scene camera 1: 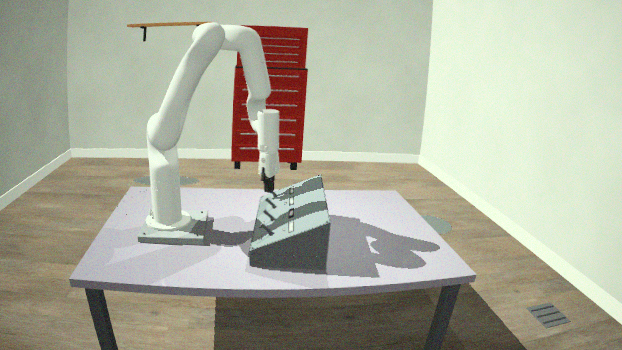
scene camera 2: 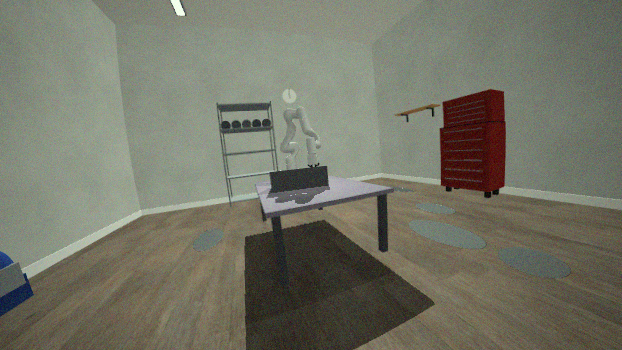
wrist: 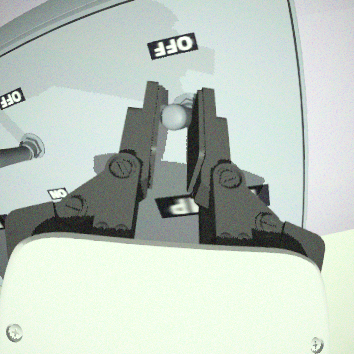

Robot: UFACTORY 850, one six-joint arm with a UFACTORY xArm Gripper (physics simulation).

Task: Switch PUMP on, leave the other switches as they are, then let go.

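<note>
The grey sloped switch console (scene camera 1: 310, 227) (scene camera 2: 300, 179) (wrist: 250, 75) stands on the table. My gripper (scene camera 1: 270, 189) (scene camera 2: 314, 165) (wrist: 176, 105) is at the console's far end in scene camera 1. In the wrist view its fingers are shut on the PUMP switch lever (wrist: 174, 117), whose round tip shows between them near the fingertips. The lever is seen nearly end-on, so I cannot tell its on or off position. The OFF label (wrist: 173, 46) lies beyond it. The PUMP nameplate (wrist: 172, 206) is partly covered by the fingers. A neighbouring lever (wrist: 12, 156) is at the left, apart from the fingers.
Other console levers (scene camera 1: 268, 215) (scene camera 1: 267, 230) stand nearer the front in scene camera 1. The pale table (scene camera 1: 150, 270) (scene camera 2: 355, 187) carries the arm's base (scene camera 1: 172, 237). A red tool cabinet (scene camera 1: 280, 95) (scene camera 2: 465, 155) and a shelf rack (scene camera 2: 244, 107) stand away from the table.
</note>
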